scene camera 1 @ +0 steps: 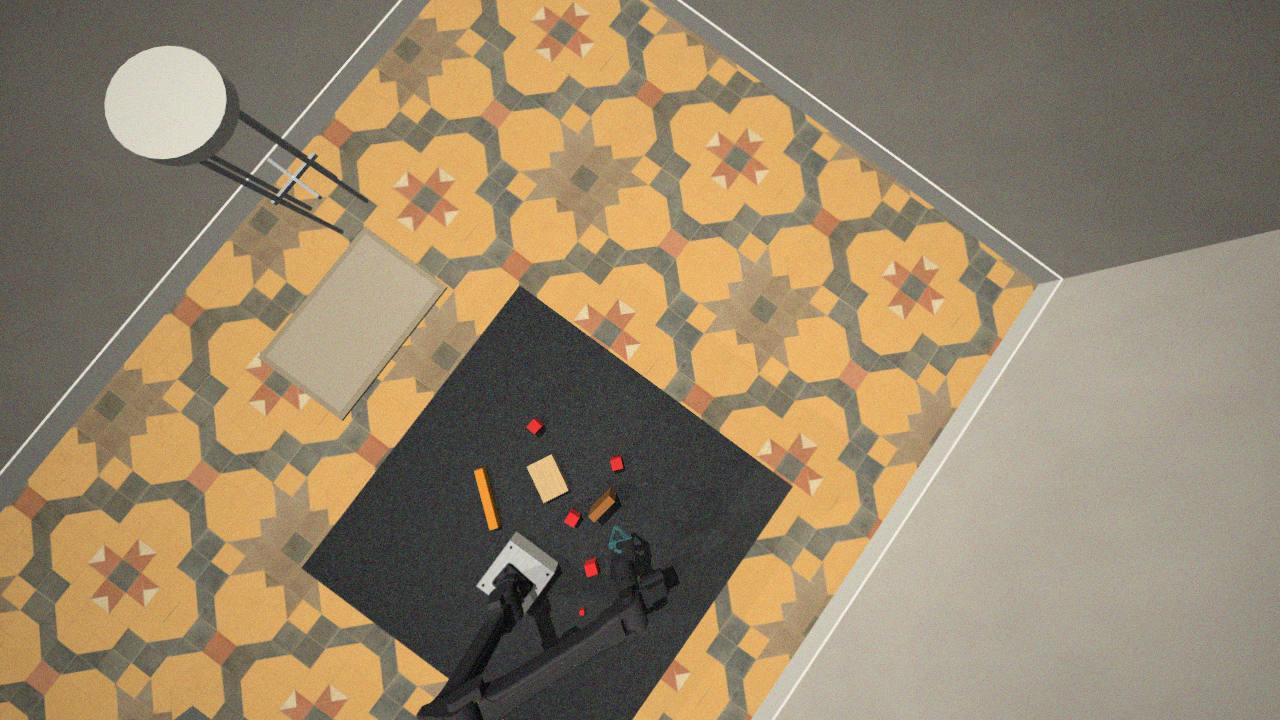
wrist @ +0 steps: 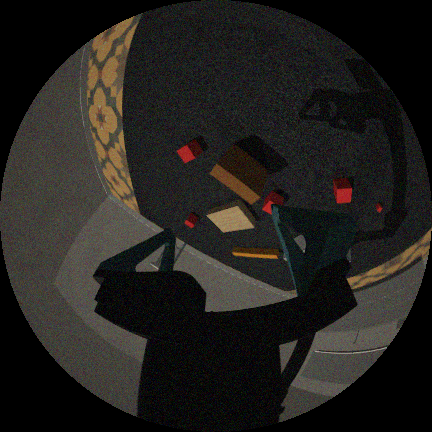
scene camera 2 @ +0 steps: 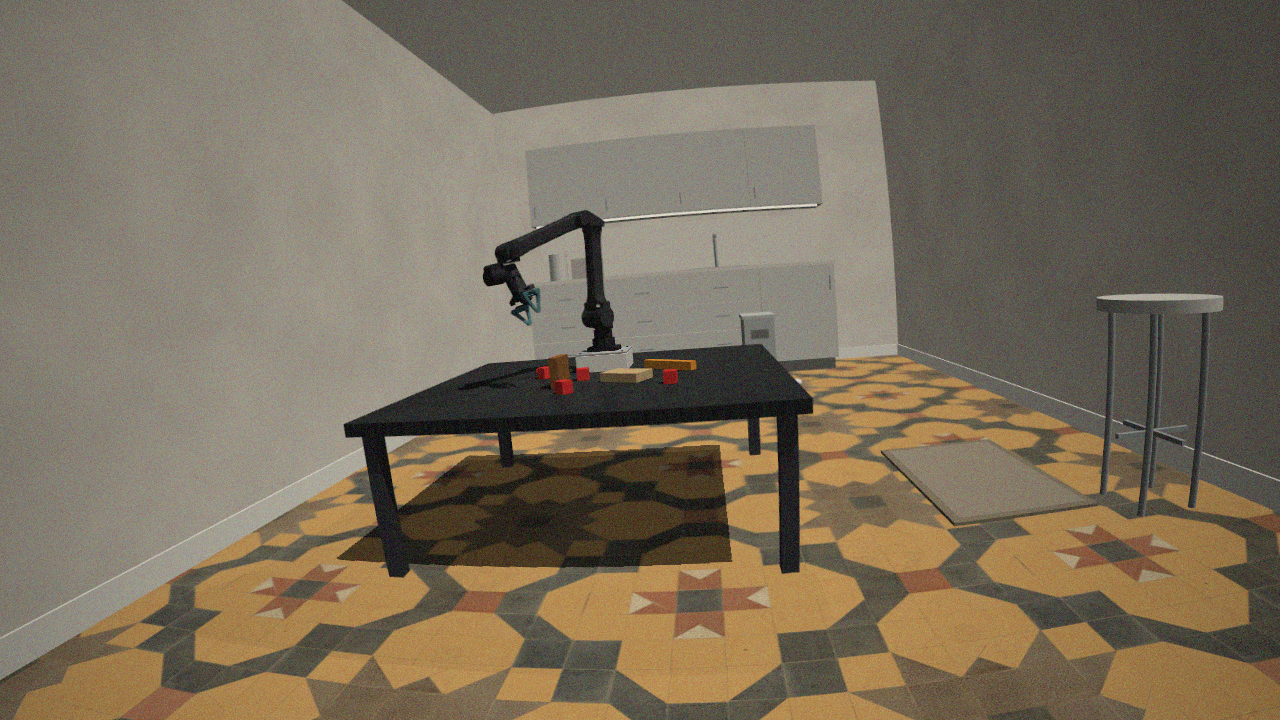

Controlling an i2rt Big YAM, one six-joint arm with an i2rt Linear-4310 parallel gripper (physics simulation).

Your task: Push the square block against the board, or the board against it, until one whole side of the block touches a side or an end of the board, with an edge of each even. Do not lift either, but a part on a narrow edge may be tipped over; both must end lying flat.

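Frame: origin at the arm's base, x left, y back, z up, level; metres.
Seen in the pictures: gripper, fingertip midpoint: (scene camera 1: 616,537) (wrist: 218,222) (scene camera 2: 534,318); arm's base, origin of the base link: (scene camera 1: 513,582) (scene camera 2: 604,350).
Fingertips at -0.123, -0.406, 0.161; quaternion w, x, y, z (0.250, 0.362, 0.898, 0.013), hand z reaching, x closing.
Observation:
Pixels of each thing's middle, then the offset from my fingertips to it, as dx, dy, dz.
- square block, body centre: (wrist: 241,170) (scene camera 2: 559,371) (scene camera 1: 602,503) +0.067, +0.008, -0.180
- board, body centre: (scene camera 2: 626,375) (wrist: 230,217) (scene camera 1: 548,477) +0.275, +0.079, -0.215
- red cube, body centre: (wrist: 272,203) (scene camera 2: 583,374) (scene camera 1: 572,517) +0.112, +0.127, -0.210
- orange bar, body centre: (scene camera 2: 669,364) (scene camera 1: 487,497) (wrist: 254,252) +0.393, +0.280, -0.215
The square block (scene camera 1: 603,506) (scene camera 2: 559,368) (wrist: 242,170) is brown and stands upright on a narrow edge. The board (scene camera 1: 547,479) (scene camera 2: 626,375) (wrist: 231,219) is pale wood and lies flat. The two are apart, with a gap between them, and the block is turned at an angle to the board. My gripper (scene camera 1: 628,540) (scene camera 2: 528,305) (wrist: 218,222) is open and empty, with teal fingers. It hangs well above the table, on the block's side away from the board in the scene camera 1 view. No finger touches either part.
A red cube (scene camera 1: 571,518) (wrist: 273,202) lies close to the block. Other red cubes (scene camera 1: 616,463) (scene camera 1: 534,426) (scene camera 1: 591,567) and a tiny red one (scene camera 1: 581,612) lie around. An orange bar (scene camera 1: 486,498) (scene camera 2: 669,364) (wrist: 255,253) lies past the board, near the white arm base (scene camera 1: 539,567).

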